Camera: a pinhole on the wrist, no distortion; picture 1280 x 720 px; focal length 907.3 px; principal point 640.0 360.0 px. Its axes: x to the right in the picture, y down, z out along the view. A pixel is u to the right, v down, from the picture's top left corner.
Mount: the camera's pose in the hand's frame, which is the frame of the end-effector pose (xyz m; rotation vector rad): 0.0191 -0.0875 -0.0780 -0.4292 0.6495 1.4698
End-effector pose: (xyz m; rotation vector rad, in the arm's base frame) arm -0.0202 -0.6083 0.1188 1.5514 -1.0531 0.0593
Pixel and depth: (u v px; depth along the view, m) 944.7 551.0 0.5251
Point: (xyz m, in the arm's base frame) -0.3904 -0.7344 0.3388
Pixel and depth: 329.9 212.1 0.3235
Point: -0.0849 -0.8618 0.1387
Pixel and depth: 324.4 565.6 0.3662
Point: -0.2055 -0.8340 0.0665
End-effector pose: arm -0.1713 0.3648 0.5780 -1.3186 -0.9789 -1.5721
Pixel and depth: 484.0 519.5 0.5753
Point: 0.1686 0.6992 0.6505
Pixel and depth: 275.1 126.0 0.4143
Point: -0.0423 0.6382 0.8104
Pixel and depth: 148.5 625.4 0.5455
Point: 0.0546 0.8649 0.6006
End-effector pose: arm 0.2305 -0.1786 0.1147 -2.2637 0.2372 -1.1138
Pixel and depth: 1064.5 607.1 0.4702
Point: 0.3585 -0.4061 -0.2163
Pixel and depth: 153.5 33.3 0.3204
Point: 0.5437 -0.1177 0.1268
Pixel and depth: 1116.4 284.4 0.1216
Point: 0.2415 -0.2392 0.1350
